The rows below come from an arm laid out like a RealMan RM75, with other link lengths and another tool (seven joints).
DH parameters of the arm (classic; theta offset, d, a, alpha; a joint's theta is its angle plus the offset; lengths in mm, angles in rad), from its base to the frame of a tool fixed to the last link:
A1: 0 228.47 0 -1.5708
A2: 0 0 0 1.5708
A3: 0 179.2 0 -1.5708
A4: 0 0 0 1.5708
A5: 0 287.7 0 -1.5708
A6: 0 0 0 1.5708
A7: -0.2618 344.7 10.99 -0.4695
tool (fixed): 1.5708 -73.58 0 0
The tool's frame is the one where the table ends.
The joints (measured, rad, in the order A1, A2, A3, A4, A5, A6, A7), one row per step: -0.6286, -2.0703, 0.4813, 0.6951, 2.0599, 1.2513, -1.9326; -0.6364, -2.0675, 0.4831, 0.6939, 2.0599, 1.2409, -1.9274; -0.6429, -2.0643, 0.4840, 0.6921, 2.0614, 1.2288, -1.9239; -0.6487, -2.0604, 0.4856, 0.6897, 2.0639, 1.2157, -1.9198; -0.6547, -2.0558, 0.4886, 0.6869, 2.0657, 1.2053, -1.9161; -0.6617, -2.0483, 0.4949, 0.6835, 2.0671, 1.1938, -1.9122; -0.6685, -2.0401, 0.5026, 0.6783, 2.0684, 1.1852, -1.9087; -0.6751, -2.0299, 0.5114, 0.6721, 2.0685, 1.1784, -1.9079; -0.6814, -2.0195, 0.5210, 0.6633, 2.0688, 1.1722, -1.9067; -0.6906, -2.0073, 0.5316, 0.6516, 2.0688, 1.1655, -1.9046; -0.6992, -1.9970, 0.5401, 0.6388, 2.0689, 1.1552, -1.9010; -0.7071, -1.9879, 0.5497, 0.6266, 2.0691, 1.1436, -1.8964; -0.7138, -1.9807, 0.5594, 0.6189, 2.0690, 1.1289, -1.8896; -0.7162, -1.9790, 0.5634, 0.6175, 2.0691, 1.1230, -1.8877; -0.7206, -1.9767, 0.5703, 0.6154, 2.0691, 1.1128, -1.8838; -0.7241, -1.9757, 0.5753, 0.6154, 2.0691, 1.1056, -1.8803
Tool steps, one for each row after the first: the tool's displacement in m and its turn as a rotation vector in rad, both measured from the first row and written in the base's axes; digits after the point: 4 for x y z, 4 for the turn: 0.0017, 0.0038, 0.0020, 0.0078, 0.0102, -0.0055; 0.0019, 0.0074, 0.0043, 0.0160, 0.0207, -0.0066; 0.0012, 0.0107, 0.0065, 0.0240, 0.0333, -0.0069; 0.0014, 0.0138, 0.0084, 0.0297, 0.0451, -0.0093; 0.0018, 0.0175, 0.0111, 0.0355, 0.0608, -0.0136; 0.0026, 0.0205, 0.0128, 0.0376, 0.0754, -0.0191; 0.0035, 0.0233, 0.0149, 0.0384, 0.0880, -0.0238; 0.0040, 0.0254, 0.0157, 0.0366, 0.1001, -0.0280; 0.0054, 0.0282, 0.0164, 0.0340, 0.1133, -0.0346; 0.0058, 0.0309, 0.0167, 0.0337, 0.1258, -0.0379; 0.0058, 0.0335, 0.0165, 0.0334, 0.1399, -0.0411; 0.0056, 0.0368, 0.0177, 0.0380, 0.1574, -0.0450; 0.0058, 0.0381, 0.0182, 0.0400, 0.1641, -0.0465; 0.0065, 0.0405, 0.0187, 0.0436, 0.1755, -0.0500; 0.0075, 0.0424, 0.0193, 0.0470, 0.1844, -0.0541
